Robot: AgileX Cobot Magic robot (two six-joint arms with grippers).
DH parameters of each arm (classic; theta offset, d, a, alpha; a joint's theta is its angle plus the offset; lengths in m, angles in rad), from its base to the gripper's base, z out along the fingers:
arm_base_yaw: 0 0.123 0 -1.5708
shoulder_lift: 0.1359 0 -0.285 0
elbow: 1.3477 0 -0.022 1.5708
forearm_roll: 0 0.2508 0 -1.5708
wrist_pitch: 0 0 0.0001 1.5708
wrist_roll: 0 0.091 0 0
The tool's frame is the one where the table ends.
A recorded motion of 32 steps. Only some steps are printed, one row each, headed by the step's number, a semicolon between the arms.
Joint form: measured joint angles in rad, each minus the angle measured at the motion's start. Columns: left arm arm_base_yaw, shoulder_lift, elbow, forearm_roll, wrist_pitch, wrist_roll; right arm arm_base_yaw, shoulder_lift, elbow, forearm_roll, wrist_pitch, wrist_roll.
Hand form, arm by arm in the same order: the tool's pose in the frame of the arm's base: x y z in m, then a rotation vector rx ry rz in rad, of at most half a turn. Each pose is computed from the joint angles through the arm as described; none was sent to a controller.
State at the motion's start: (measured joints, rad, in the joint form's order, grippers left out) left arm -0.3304 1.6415 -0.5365 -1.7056 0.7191 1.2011; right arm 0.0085 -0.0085 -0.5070 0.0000 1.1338 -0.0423
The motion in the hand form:
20: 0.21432 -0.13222 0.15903 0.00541 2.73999 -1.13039; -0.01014 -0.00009 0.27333 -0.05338 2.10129 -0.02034
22: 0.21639 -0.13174 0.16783 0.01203 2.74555 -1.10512; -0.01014 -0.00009 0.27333 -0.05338 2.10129 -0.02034
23: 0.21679 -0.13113 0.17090 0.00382 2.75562 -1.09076; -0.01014 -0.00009 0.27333 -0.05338 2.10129 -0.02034
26: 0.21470 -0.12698 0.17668 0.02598 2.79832 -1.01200; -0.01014 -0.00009 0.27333 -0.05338 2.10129 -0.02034
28: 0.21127 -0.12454 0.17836 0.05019 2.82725 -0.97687; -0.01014 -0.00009 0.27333 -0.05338 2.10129 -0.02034
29: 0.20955 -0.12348 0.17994 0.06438 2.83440 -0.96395; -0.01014 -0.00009 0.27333 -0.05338 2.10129 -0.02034
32: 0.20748 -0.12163 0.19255 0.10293 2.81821 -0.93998; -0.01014 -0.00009 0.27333 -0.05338 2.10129 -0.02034
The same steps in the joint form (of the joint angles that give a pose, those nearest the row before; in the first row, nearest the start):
20: 0.0000 -0.0718 -0.0440 0.3498 -0.0454 -0.4025; 0.0000 0.0000 0.0000 0.0000 0.0000 0.0000
22: 0.0000 -0.0970 -0.0694 0.4286 -0.0455 -0.4874; 0.0000 0.0000 0.0000 0.0000 0.0000 0.0000
23: 0.0000 -0.1068 -0.0789 0.4686 -0.0454 -0.5358; 0.0000 0.0000 0.0000 0.0000 0.0000 0.0000
26: 0.0000 -0.1370 -0.0953 0.6158 -0.0444 -0.6633; 0.0000 0.0000 0.0000 0.0000 0.0000 0.0000
28: 0.0000 -0.1527 -0.0963 0.6877 -0.0307 -0.7165; 0.0000 0.0000 0.0000 0.0000 0.0000 0.0000
29: 0.0000 -0.1630 -0.0963 0.7150 -0.0238 -0.7345; 0.0000 0.0000 0.0000 0.0000 0.0000 0.0000
32: 0.0000 -0.2082 -0.1141 0.7819 -0.0027 -0.7863; 0.0000 0.0000 0.0000 0.0000 0.0000 0.0000

